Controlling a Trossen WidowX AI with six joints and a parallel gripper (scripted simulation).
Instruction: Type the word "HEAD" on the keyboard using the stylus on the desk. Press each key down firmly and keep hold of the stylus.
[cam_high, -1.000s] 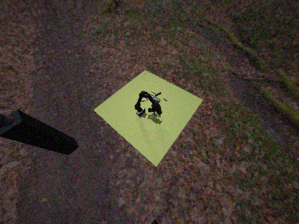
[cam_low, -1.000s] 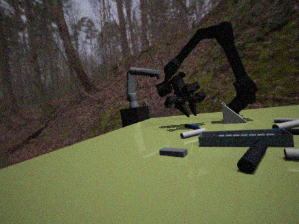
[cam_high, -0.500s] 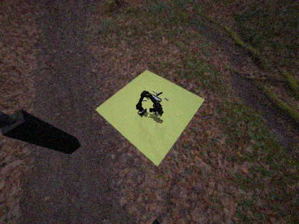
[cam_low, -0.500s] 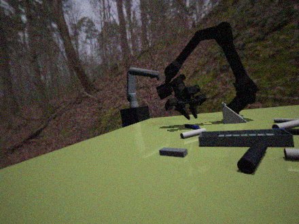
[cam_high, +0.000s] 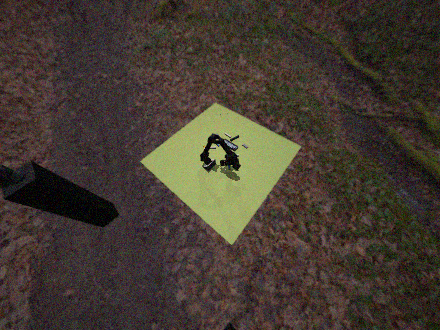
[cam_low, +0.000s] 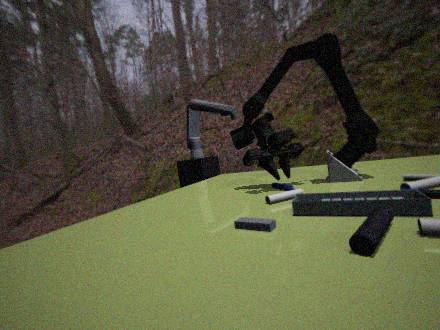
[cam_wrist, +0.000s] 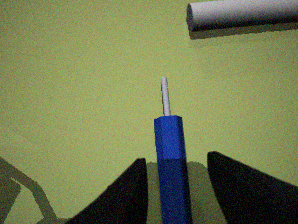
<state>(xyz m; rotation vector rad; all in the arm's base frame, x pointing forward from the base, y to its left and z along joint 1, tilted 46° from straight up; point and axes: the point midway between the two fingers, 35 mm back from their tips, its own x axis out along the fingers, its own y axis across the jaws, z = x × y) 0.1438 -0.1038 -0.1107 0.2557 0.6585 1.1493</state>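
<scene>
Now: the blue stylus 10 mm ahead of my gripper tip, 10 mm to the left of it and 30 mm below it. Also, from my gripper tip: grey block (310 mm ahead, 30 mm to the left, 30 mm below); then dark cylinder (310 mm ahead, 200 mm to the left, 20 mm below).
</scene>
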